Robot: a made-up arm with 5 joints.
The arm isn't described. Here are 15 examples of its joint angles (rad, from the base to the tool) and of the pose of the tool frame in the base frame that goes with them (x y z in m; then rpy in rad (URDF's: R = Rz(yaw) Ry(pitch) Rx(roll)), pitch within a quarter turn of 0, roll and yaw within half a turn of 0).
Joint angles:
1: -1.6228 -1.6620 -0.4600 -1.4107 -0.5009
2: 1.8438 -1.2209 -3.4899 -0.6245 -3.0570
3: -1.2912 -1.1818 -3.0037 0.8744 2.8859
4: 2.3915 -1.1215 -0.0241 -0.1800 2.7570
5: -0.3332 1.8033 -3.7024 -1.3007 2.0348
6: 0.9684 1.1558 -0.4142 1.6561 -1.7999
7: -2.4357 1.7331 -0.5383 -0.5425 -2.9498
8: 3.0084 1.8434 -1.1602 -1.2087 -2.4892
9: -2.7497 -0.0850 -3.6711 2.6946 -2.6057
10: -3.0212 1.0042 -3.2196 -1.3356 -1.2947
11: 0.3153 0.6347 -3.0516 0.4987 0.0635
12: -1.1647 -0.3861 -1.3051 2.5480 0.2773
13: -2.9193 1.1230 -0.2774 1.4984 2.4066
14: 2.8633 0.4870 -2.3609 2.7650 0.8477
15: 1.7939 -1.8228 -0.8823 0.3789 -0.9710
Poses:
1: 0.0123 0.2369 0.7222 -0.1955 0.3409 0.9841
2: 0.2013 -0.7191 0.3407 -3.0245 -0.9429 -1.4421
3: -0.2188 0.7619 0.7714 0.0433 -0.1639 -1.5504
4: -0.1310 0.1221 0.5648 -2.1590 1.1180 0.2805
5: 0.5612 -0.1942 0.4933 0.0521 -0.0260 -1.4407
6: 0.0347 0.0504 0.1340 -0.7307 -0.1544 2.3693
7: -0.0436 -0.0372 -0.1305 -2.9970 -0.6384 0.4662
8: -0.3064 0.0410 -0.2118 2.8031 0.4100 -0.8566
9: 0.1010 0.0417 1.0196 2.4009 0.8491 -0.4915
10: -0.4887 -0.0591 0.8532 -0.3955 0.1087 -1.1961
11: 0.5155 0.1681 1.0687 -0.1735 -1.2179 -2.6417
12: 0.1003 -0.2333 0.7336 2.8356 0.8138 -1.5747
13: -0.0233 -0.0053 0.1607 0.6020 -0.5597 2.4509
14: -0.5226 0.1493 0.7196 2.3937 0.5406 1.7990
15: 0.0645 -0.2842 0.8319 0.7197 -0.4235 -2.4801
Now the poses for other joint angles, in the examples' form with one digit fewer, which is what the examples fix.
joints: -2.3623 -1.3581 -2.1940 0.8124 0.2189
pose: 0.443 0.437 0.942 -0.092 -0.392 1.016
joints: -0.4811 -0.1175 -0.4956 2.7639 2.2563
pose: 0.154 -0.081 0.479 0.868 -0.558 -1.631
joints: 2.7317 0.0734 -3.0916 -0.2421 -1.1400
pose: 0.029 -0.013 1.207 -0.108 0.049 -1.553
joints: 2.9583 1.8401 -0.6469 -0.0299 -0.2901
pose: 0.025 -0.005 -0.153 -2.556 1.075 -2.679
